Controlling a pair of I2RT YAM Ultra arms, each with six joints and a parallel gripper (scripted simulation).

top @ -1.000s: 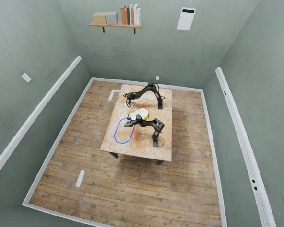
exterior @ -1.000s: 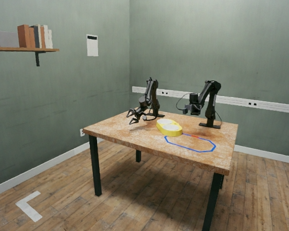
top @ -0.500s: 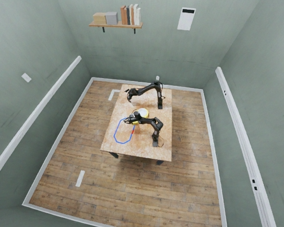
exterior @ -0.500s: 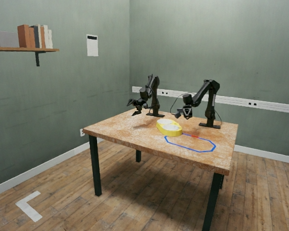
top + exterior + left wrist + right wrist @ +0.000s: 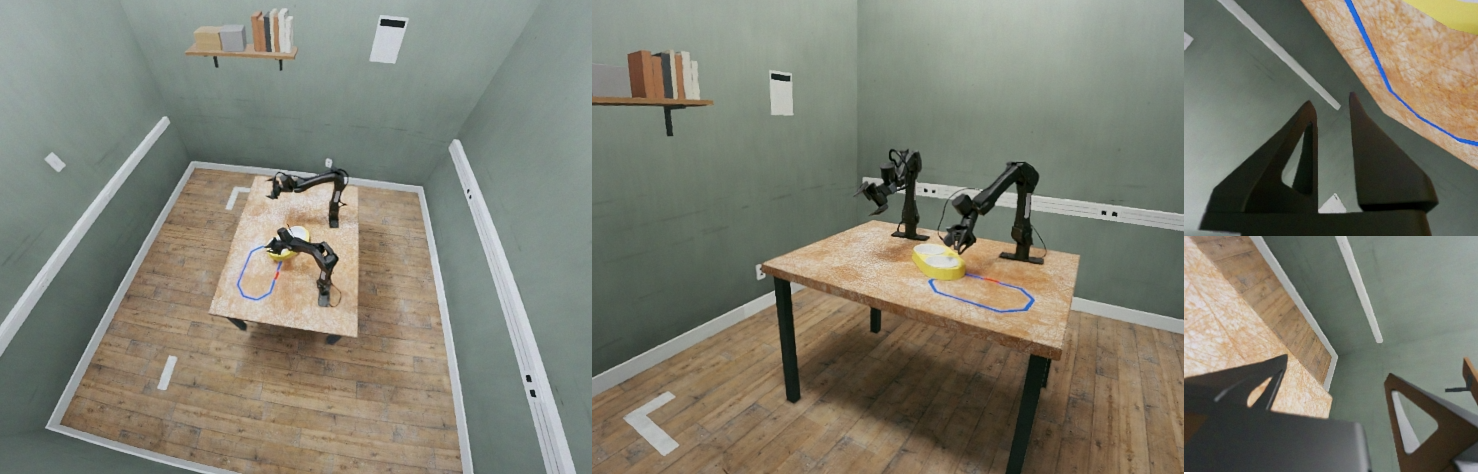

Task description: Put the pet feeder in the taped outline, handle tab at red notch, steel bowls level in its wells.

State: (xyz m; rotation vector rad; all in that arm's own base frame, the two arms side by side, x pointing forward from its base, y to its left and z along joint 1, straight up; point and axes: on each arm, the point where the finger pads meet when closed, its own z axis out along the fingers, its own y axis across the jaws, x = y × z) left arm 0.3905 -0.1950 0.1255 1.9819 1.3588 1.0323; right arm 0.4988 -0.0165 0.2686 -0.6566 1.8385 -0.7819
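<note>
The steel bowl is 90 mm to the right of my left hand, 90 mm below it and 50 mm behind it. Round my left hand: pet feeder 130 mm to the right, 120 mm behind, 100 mm below; then taped outline 120 mm below, 110 mm to the left, 30 mm ahead.
</note>
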